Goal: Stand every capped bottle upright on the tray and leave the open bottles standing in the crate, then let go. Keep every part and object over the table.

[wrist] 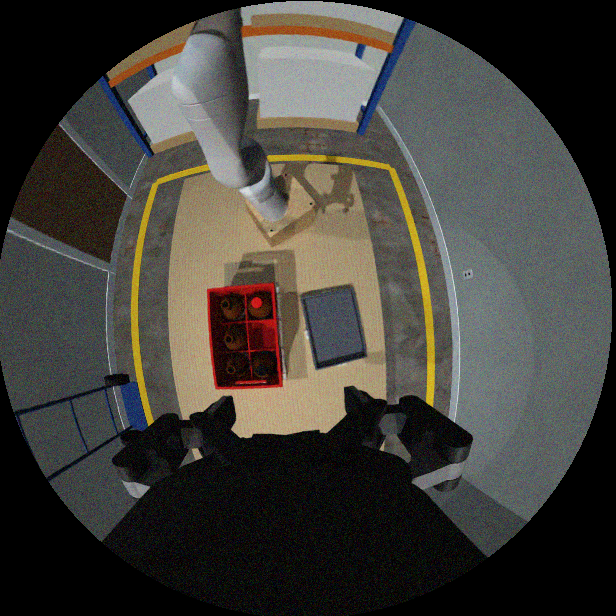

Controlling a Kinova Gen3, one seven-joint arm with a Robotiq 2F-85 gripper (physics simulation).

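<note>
In the wrist view I look straight down from high above the table. A red crate (245,335) with six compartments stands at the middle. Brown bottles stand in several compartments. One bottle (256,302) in the far right compartment has a red cap. The others, such as the far left one (232,306), show open dark mouths. The middle right compartment looks empty. A grey tray (333,326) lies empty to the right of the crate. My gripper (289,405) is open and empty, its fingers spread wide, well above the table's near side.
My own arm (221,109) rises from a wooden base block (282,220) at the far end of the table. A yellow line (423,275) on the floor frames the table. A blue rack (80,422) stands at the near left.
</note>
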